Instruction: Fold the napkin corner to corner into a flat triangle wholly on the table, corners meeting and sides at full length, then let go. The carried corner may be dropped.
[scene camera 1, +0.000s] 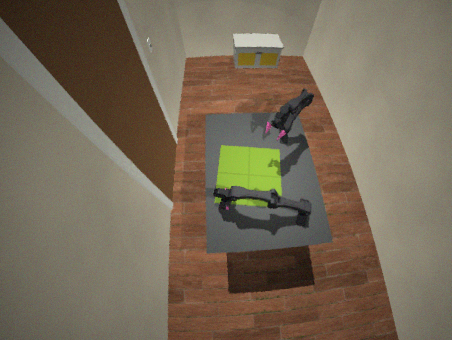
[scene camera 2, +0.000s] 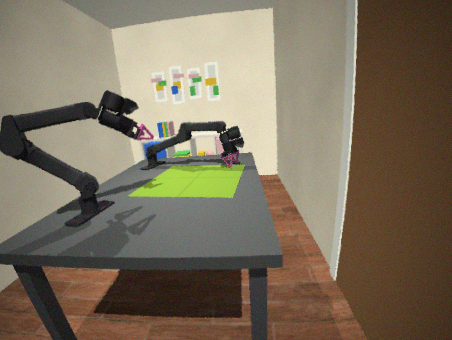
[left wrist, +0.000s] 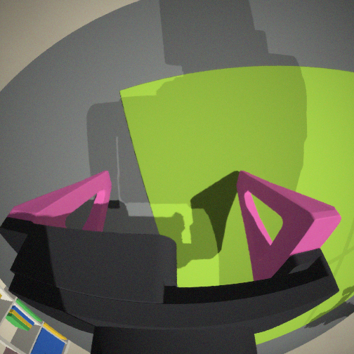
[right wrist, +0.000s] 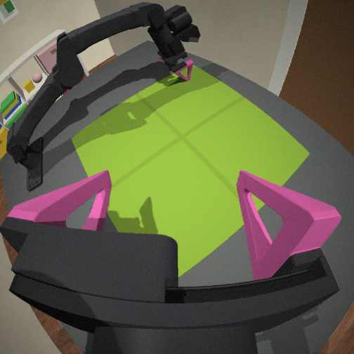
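Note:
The green napkin (scene camera 1: 250, 161) (scene camera 2: 212, 185) (left wrist: 270, 120) (right wrist: 210, 125) lies flat and unfolded as a square, with two faint crossing lines. My left gripper (scene camera 1: 226, 199) (scene camera 2: 231, 163) (left wrist: 173, 177) is open above the napkin's lower left part in scene camera 1. In the left wrist view its fingers stand on either side of the napkin's left edge, and one napkin corner shows above them. The arm hides part of the napkin's lower edge in scene camera 1. My right gripper (scene camera 1: 273, 135) (scene camera 2: 151, 137) (right wrist: 173, 177) is open and raised above the table, off the napkin's upper right corner in scene camera 1.
The grey table (scene camera 1: 225, 237) (scene camera 2: 200, 235) bears the napkin and both arm bases. The right arm's base (scene camera 2: 90, 215) is at the left in scene camera 2. The left arm's base (right wrist: 35, 172) is at the left in the right wrist view. A white cabinet (scene camera 1: 257, 41) stands beyond the table.

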